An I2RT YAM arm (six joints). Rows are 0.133 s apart.
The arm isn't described. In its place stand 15 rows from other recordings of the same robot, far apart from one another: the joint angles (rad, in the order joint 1, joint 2, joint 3, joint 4, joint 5, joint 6), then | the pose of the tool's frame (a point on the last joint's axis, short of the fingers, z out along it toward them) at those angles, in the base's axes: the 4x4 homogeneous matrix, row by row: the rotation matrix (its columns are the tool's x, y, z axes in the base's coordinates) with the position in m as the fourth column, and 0 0 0 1 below.
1.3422, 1.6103, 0.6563, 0.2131, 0.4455, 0.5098 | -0.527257, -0.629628, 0.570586, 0.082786; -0.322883, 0.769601, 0.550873, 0.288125; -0.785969, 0.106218, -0.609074, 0.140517; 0, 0, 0, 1
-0.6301, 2.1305, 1.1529, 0.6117, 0.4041, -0.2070 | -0.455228, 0.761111, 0.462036, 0.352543; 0.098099, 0.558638, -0.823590, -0.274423; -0.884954, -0.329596, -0.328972, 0.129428; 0, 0, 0, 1
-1.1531, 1.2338, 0.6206, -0.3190, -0.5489, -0.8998 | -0.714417, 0.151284, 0.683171, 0.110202; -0.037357, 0.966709, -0.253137, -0.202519; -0.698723, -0.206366, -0.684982, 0.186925; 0, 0, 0, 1
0.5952, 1.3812, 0.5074, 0.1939, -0.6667, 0.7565 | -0.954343, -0.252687, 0.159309, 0.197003; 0.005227, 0.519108, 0.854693, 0.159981; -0.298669, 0.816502, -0.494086, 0.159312; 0, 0, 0, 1
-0.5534, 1.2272, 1.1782, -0.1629, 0.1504, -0.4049 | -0.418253, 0.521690, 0.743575, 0.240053; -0.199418, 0.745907, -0.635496, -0.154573; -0.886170, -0.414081, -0.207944, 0.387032; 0, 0, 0, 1
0.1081, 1.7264, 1.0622, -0.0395, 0.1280, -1.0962 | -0.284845, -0.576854, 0.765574, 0.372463; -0.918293, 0.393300, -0.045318, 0.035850; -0.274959, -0.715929, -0.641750, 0.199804; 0, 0, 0, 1
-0.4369, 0.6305, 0.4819, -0.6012, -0.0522, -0.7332 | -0.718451, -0.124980, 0.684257, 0.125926; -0.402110, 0.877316, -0.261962, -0.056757; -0.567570, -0.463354, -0.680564, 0.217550; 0, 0, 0, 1
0.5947, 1.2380, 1.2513, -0.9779, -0.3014, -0.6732 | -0.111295, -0.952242, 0.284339, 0.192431; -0.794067, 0.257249, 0.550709, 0.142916; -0.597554, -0.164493, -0.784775, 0.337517; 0, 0, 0, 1
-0.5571, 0.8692, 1.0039, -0.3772, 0.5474, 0.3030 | 0.068137, 0.901028, 0.428375, 0.147798; 0.257730, 0.398902, -0.880030, -0.113895; -0.963811, 0.170367, -0.205043, 0.382437; 0, 0, 0, 1
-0.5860, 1.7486, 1.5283, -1.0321, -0.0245, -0.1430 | -0.861087, 0.428131, 0.274285, 0.294745; 0.400571, 0.903459, -0.152661, -0.194599; -0.313164, -0.021584, -0.949454, 0.274270; 0, 0, 0, 1
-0.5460, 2.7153, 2.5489, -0.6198, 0.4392, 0.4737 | -0.206663, 0.922609, 0.325705, 0.493774; 0.608701, 0.381863, -0.695459, -0.317737; -0.766011, 0.054532, -0.640510, 0.166086; 0, 0, 0, 1
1.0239, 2.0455, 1.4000, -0.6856, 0.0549, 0.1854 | -0.652480, -0.738458, 0.170144, 0.208891; -0.717733, 0.674244, 0.173939, 0.339340; -0.243165, -0.008626, -0.969947, 0.142433; 0, 0, 0, 1
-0.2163, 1.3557, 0.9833, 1.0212, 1.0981, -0.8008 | -0.156770, 0.974051, 0.163242, 0.272109; -0.300207, 0.110467, -0.947456, -0.092245; -0.940903, -0.197539, 0.275099, 0.392667; 0, 0, 0, 1
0.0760, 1.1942, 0.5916, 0.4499, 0.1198, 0.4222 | -0.120976, 0.100825, 0.987522, 0.266390; 0.398797, 0.915951, -0.044663, 0.016018; -0.909025, 0.388418, -0.151017, 0.252938; 0, 0, 0, 1
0.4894, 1.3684, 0.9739, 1.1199, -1.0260, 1.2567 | -0.587959, -0.806678, -0.059792, 0.237537; 0.245285, -0.248241, 0.937130, 0.161013; -0.770804, 0.536328, 0.343821, 0.394672; 0, 0, 0, 1
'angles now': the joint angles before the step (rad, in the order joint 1, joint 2, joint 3, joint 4, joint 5, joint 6). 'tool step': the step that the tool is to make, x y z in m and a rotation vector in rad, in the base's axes. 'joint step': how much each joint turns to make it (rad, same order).
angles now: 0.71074, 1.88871, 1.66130, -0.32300, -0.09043, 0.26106
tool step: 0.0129, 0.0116, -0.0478, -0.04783, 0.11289, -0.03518
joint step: 0.00147, 0.10369, -0.00669, -0.00193, 0.00874, 0.05185
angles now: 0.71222, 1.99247, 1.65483, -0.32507, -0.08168, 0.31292
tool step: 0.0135, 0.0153, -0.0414, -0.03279, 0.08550, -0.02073
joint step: 0.00567, 0.12312, 0.04544, -0.00504, -0.00014, 0.04107
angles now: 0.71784, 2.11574, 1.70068, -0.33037, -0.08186, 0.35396
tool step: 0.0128, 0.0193, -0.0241, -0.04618, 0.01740, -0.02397
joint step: 0.01513, 0.12023, 0.10977, -0.03257, 0.04411, 0.01058
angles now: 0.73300, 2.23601, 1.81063, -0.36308, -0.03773, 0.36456
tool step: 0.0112, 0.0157, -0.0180, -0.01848, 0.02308, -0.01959
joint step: 0.00918, 0.10412, 0.11328, -0.03805, 0.01866, 0.02199
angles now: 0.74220, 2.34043, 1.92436, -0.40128, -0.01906, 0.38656
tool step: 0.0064, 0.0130, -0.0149, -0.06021, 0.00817, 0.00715
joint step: 0.01182, 0.09055, 0.11438, -0.07085, 0.03186, -0.02224
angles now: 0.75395, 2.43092, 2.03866, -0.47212, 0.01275, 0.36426
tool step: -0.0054, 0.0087, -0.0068, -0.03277, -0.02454, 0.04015
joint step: 0.01966, 0.01722, 0.00496, 0.00822, 0.01770, -0.04194
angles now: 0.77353, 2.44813, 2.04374, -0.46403, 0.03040, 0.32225
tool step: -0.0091, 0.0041, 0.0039, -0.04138, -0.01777, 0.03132
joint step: 0.01883, -0.01525, -0.00782, -0.02248, 0.02416, -0.03643
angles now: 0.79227, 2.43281, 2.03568, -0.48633, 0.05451, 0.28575
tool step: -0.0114, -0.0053, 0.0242, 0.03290, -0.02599, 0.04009
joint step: 0.00664, -0.08847, -0.07182, 0.02599, -0.02516, -0.02251
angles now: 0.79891, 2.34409, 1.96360, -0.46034, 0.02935, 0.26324
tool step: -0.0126, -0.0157, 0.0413, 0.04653, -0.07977, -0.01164
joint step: -0.00209, -0.14046, -0.09867, 0.04765, 0.02427, -0.01040
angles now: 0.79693, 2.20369, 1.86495, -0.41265, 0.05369, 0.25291
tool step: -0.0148, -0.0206, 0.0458, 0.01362, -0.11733, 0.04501
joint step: -0.00732, -0.14769, -0.08014, 0.02975, 0.00794, -0.09045
